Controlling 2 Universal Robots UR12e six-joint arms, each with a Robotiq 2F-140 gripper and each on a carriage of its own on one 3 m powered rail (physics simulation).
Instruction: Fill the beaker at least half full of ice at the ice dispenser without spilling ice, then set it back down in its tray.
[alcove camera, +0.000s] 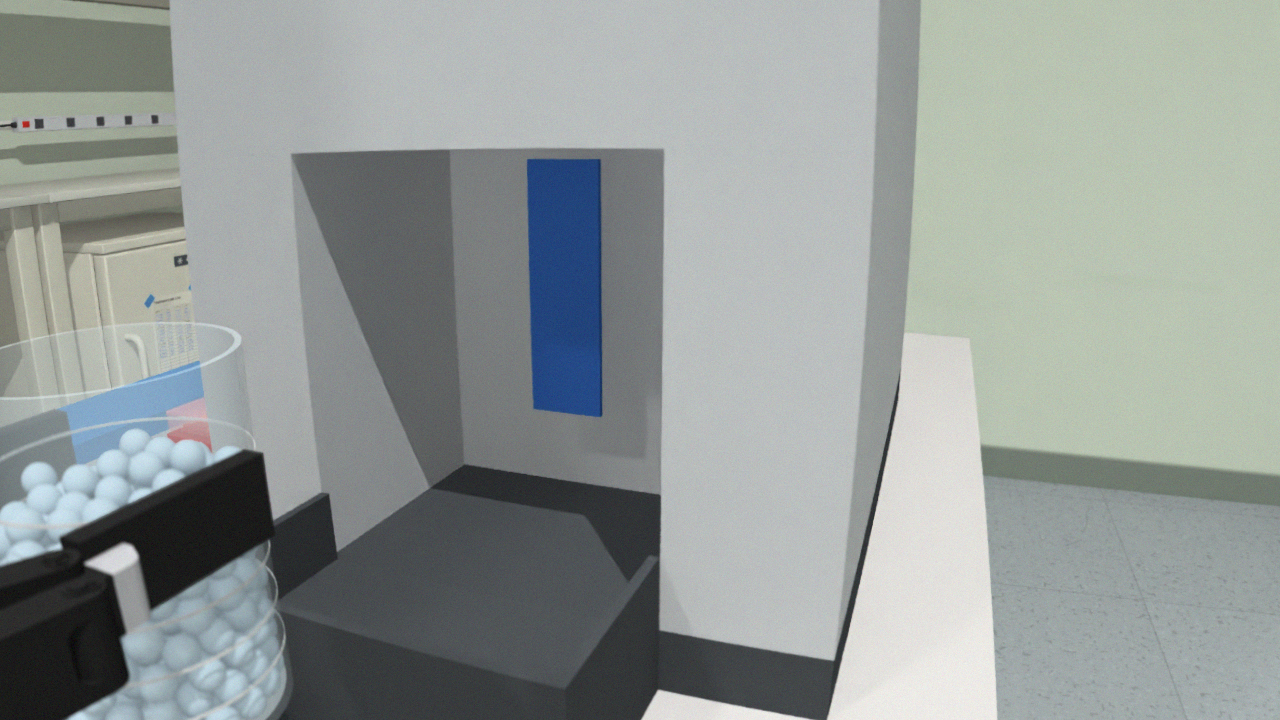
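The clear beaker (201, 626) is at the lower left in the alcove camera, in front of the dispenser and outside its alcove. It looks about upright, and its base is partly cut off by the picture's edge. Pale blue ice balls (111, 488) fill it to well above half, below the rim. My left gripper (165, 505) is shut on the beaker; its near black finger lies across the glass, and the far finger is hidden. The ice dispenser (769, 268) stands in the middle, with a blue panel (565, 286) on its alcove's back wall. The beaker's tray and my right gripper do not show.
The dispenser's dark drip tray (465, 573) juts out below the alcove, close right of the beaker. A white counter edge (935, 537) runs along the dispenser's right side. A beige cabinet (125, 286) and a power strip (98, 121) are at the back left.
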